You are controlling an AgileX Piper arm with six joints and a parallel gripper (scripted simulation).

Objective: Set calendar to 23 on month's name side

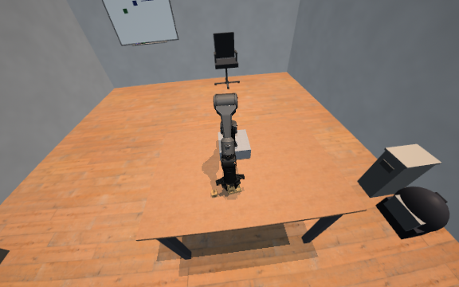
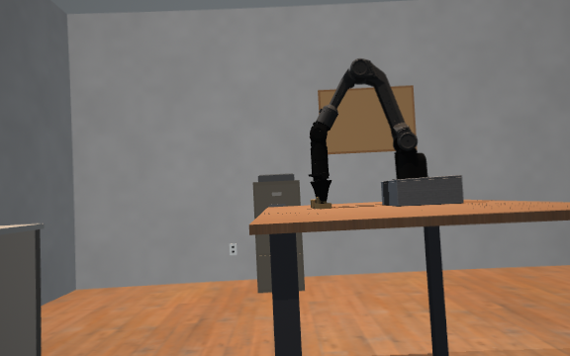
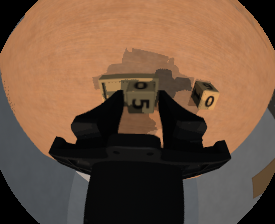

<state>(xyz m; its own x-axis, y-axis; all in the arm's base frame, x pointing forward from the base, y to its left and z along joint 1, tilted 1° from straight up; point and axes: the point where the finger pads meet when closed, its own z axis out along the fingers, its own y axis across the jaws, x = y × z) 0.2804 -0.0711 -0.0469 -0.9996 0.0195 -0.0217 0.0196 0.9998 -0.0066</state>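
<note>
Right now the tan calendar tray is 2 cm to the left of my hand and 2 cm below it. The rest, counted from my hand: tan calendar cube 9 cm to the right, 1 cm below.
</note>
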